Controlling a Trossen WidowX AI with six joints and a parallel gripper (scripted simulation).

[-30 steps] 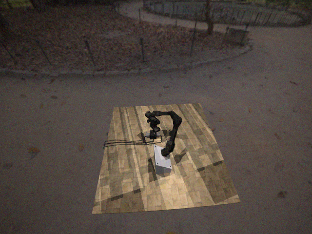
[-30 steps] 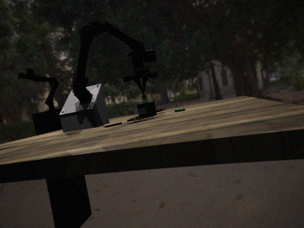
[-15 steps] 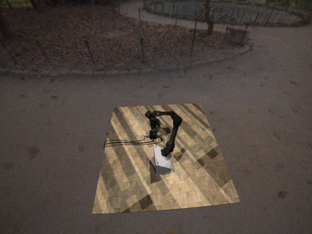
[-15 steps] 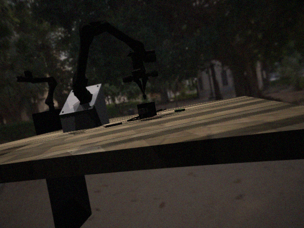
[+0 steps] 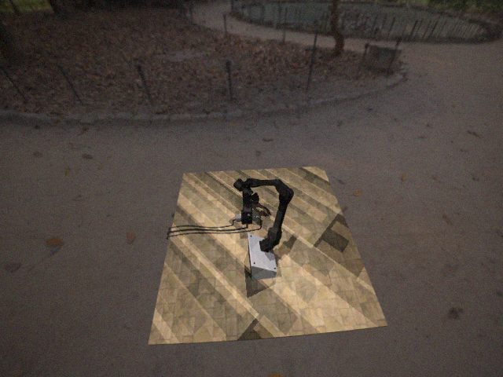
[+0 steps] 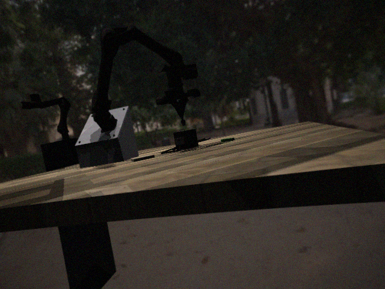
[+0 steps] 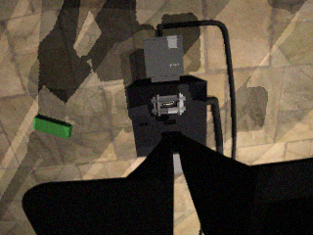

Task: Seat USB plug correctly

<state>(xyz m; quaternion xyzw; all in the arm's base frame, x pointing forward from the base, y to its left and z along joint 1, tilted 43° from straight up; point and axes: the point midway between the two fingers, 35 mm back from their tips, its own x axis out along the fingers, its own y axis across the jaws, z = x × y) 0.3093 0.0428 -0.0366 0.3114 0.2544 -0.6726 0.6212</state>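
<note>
My gripper tip is 2 cm above the USB plug and 1 cm to the right of it. The rest, counted from my gripper tip: green piece: 18 cm ahead, 13 cm below, 1 cm to the left.
</note>
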